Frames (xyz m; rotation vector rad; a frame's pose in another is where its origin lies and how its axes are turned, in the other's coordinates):
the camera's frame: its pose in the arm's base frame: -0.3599 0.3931 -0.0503 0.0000 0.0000 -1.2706
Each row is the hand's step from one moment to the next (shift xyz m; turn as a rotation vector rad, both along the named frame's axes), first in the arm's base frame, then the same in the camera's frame.
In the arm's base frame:
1: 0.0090 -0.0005 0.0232 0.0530 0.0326 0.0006
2: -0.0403 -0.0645 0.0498 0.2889 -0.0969 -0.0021
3: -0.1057 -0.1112 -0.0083 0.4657 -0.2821 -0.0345
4: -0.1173 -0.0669 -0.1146 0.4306 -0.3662 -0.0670
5: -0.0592 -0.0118 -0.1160 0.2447 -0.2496 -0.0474
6: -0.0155 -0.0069 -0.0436 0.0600 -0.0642 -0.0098
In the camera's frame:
1: 0.0031 0.0084 0.0232 -0.0155 0.0603 0.0006
2: 0.0497 -0.0576 0.0498 0.1780 0.2473 -0.0021
3: 0.0750 -0.1339 -0.0083 0.4072 0.3615 -0.0345
4: 0.0292 -0.1318 -0.1146 0.4772 0.3031 -0.0670
5: -0.0062 -0.0600 -0.1160 0.3108 0.1599 -0.0474
6: 0.0020 -0.0168 -0.0436 0.0791 0.0383 -0.0098

